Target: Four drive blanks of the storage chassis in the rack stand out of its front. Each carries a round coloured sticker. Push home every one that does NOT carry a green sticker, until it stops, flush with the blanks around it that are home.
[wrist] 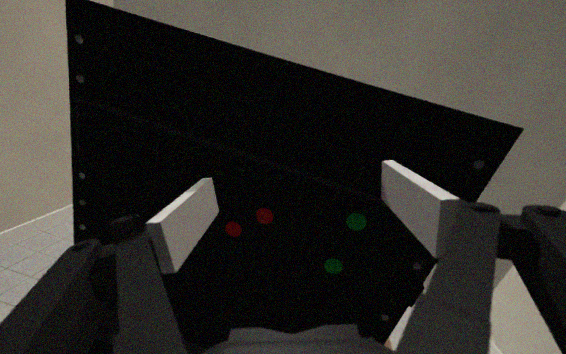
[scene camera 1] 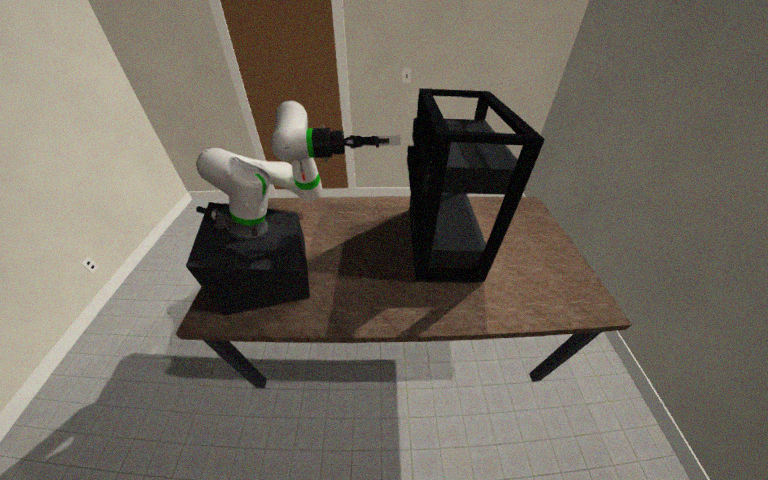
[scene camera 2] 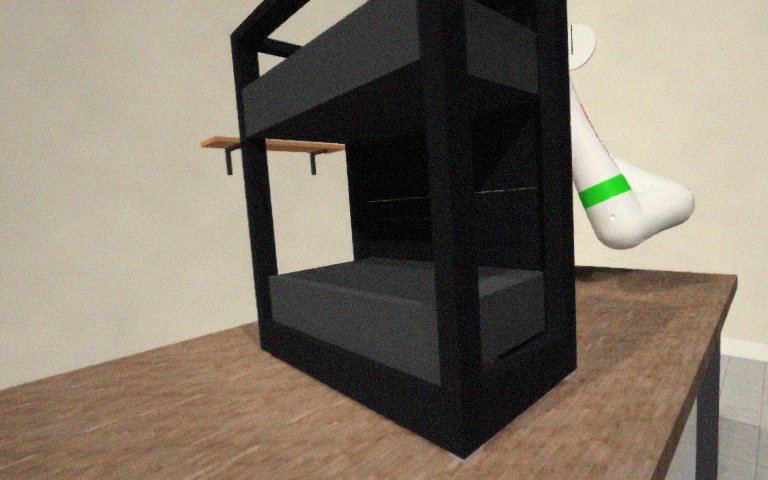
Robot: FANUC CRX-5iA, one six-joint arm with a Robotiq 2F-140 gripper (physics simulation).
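Pixels of known places: gripper, fingertip midpoint: (wrist: pixel 295 187) (scene camera 1: pixel 396 140); arm's base, origin of the base link: (scene camera 1: pixel 247 227).
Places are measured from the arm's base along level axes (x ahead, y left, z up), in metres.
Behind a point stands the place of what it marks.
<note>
The rack's front shows in the wrist view as a nearly black, tilted panel; blank outlines cannot be made out. Two red stickers (wrist: pixel 264 216) {x 0.606, y 0.170, z 0.234 m} (wrist: pixel 233 229) {x 0.604, y 0.198, z 0.206 m} sit near the middle, one a little higher and to the right of the other. Two green stickers (wrist: pixel 356 221) {x 0.610, y 0.082, z 0.264 m} (wrist: pixel 333 266) {x 0.610, y 0.084, z 0.206 m} are to their right, one above the other. How far their blanks stand out cannot be told. My gripper (scene camera 1: pixel 394 139) {x 0.563, y 0.145, z 0.293 m} (wrist: pixel 295 187) {x 0.563, y 0.145, z 0.293 m} is open and empty, with pale fingertips on either side of the stickers in the wrist view. In scene camera 1 it points at the upper front of the rack (scene camera 1: pixel 513 217) {x 0.958, y -0.023, z 0.122 m}, a short gap away.
The rack (scene camera 2: pixel 455 254) {x 0.933, y 0.482, z -0.009 m} stands on the wooden table (scene camera 1: pixel 543 271) {x 1.255, y 0.059, z -0.236 m} (scene camera 2: pixel 169 407) {x 1.148, y 0.090, z -0.236 m}. It holds an upper chassis (scene camera 1: pixel 481 176) {x 0.826, y 0.002, z 0.252 m} (scene camera 2: pixel 339 67) {x 0.943, y 0.316, z 0.224 m} and a lower chassis (scene camera 1: pixel 458 257) {x 0.830, y 0.008, z -0.115 m} (scene camera 2: pixel 351 322) {x 0.930, y 0.277, z -0.120 m}. The arm's black base (scene camera 1: pixel 254 277) {x 0.096, y -0.195, z -0.054 m} stands at the table's left. A wooden wall shelf (scene camera 2: pixel 300 145) shows behind the rack.
</note>
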